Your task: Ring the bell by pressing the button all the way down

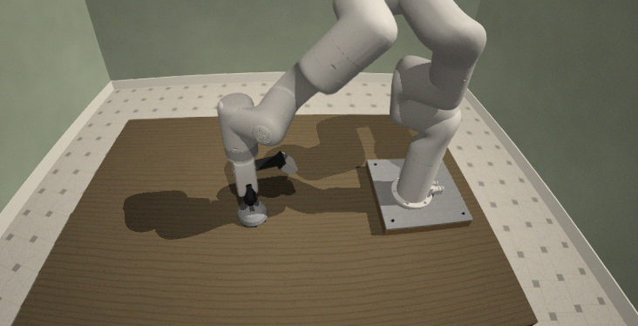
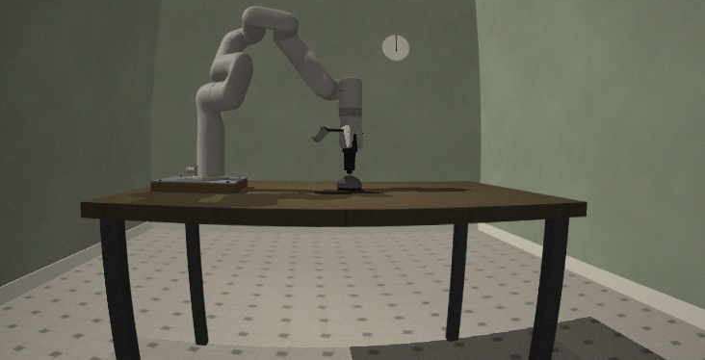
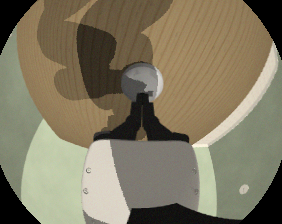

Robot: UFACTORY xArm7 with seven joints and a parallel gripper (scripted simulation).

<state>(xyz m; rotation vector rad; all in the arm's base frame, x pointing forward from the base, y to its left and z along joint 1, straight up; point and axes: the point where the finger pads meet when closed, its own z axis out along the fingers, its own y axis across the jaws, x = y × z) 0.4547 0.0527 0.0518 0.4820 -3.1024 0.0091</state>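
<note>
Right now my hand is 3 cm above the bell button. The rest, counted from my hand: silver dome bell: 4 cm below.
</note>
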